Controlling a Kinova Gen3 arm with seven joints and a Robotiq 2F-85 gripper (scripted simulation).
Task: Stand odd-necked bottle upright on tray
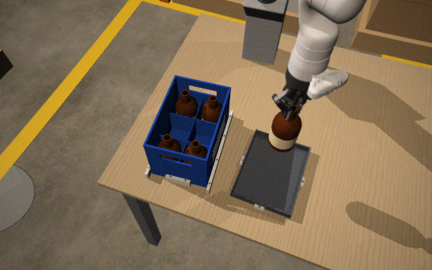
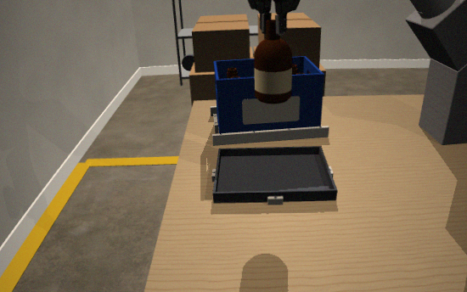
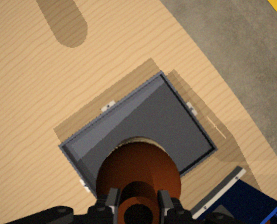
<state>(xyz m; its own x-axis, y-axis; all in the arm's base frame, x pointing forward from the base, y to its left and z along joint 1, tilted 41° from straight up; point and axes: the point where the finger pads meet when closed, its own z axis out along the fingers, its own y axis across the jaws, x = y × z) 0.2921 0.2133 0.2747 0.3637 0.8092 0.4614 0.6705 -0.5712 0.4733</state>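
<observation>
Right now the dark grey tray is 32 cm below my hand. From my hand the other things lie so: blue crate 27 cm to the right, 25 cm below, 5 cm ahead.
</observation>
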